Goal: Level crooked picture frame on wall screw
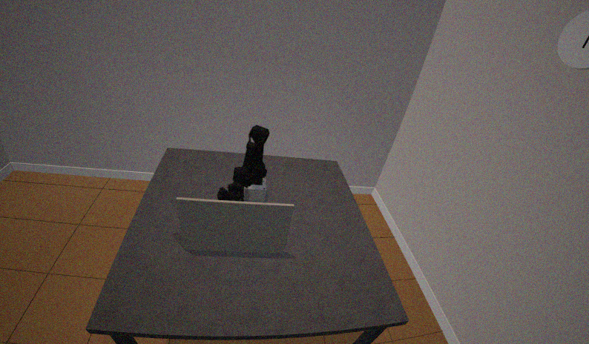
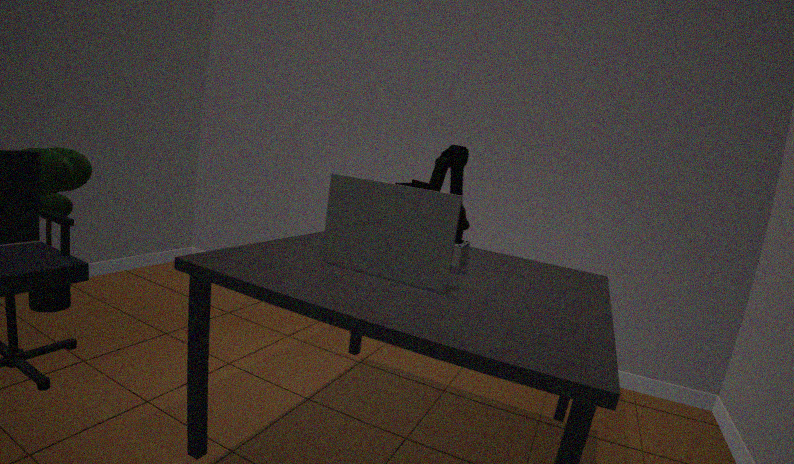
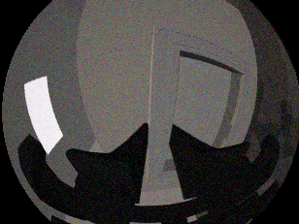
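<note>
Right now the picture frame is 5 cm below my gripper tip and 1 cm ahead of it. From my gripper tip the other things lie so: grey wall panel: 7 cm below, 2 cm ahead.
</note>
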